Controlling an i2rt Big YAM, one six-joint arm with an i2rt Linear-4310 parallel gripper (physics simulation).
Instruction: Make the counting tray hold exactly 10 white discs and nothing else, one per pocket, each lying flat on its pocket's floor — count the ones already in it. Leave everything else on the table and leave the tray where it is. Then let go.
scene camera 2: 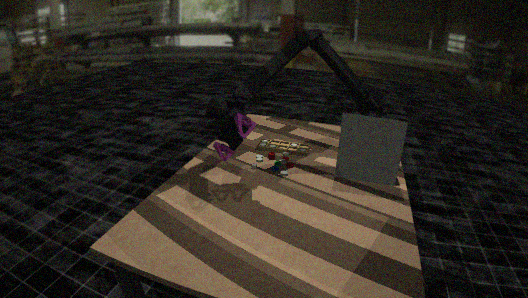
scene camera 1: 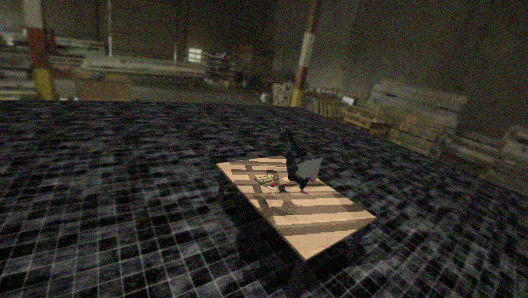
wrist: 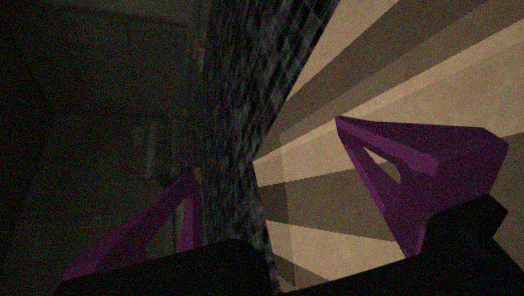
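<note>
The counting tray lies toward the far end of the table, with yellowish dividers and pale discs in some pockets; its contents are too blurred to count. Loose white discs lie in front of it in scene camera 2, among them a small stack and a white disc. My gripper has purple fingers spread wide, open and empty. It is tilted sideways above the table, left of the tray and discs in scene camera 2. The tray and discs do not show in the wrist view.
A red block, a green disc and a blue disc lie near the white discs. A grey upright panel stands at the right in scene camera 2. The table has striped shadows.
</note>
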